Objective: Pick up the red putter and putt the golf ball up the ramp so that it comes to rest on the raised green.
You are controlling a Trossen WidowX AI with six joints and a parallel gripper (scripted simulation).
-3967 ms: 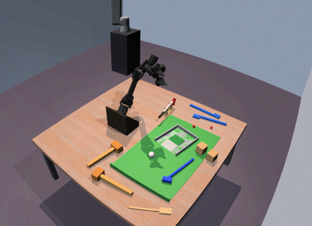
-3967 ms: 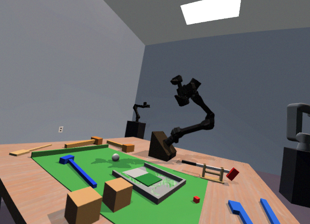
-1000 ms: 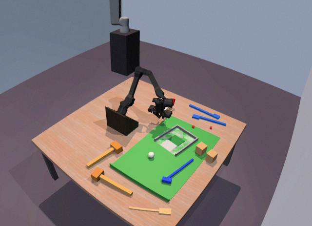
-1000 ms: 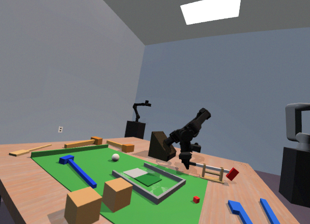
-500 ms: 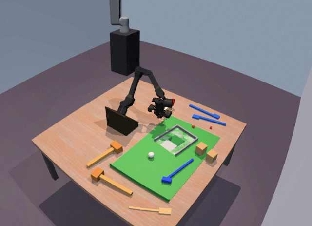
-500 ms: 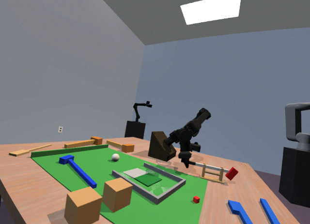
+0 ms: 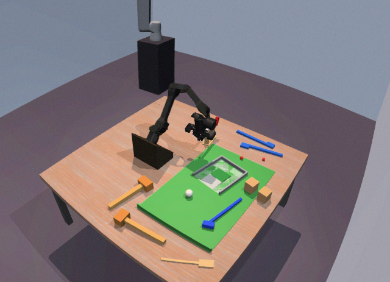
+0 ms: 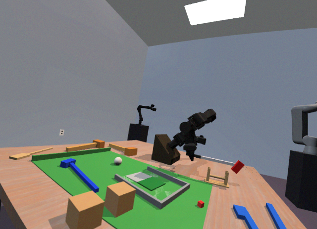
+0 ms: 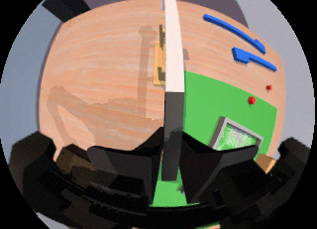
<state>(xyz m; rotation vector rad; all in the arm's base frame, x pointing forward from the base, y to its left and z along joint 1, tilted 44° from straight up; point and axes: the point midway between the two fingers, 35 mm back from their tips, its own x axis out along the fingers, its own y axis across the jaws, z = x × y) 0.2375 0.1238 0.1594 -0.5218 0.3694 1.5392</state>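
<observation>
Right now my gripper tip is 11 cm to the right of the red putter, 2 cm below it and 1 cm past it. The rest, counted from my gripper tip: white golf ball 37 cm to the right, 16 cm ahead, 7 cm below; green mat 26 cm to the right, 24 cm ahead, 9 cm below; wooden stand 14 cm to the left, 6 cm below, 2 cm behind.
</observation>
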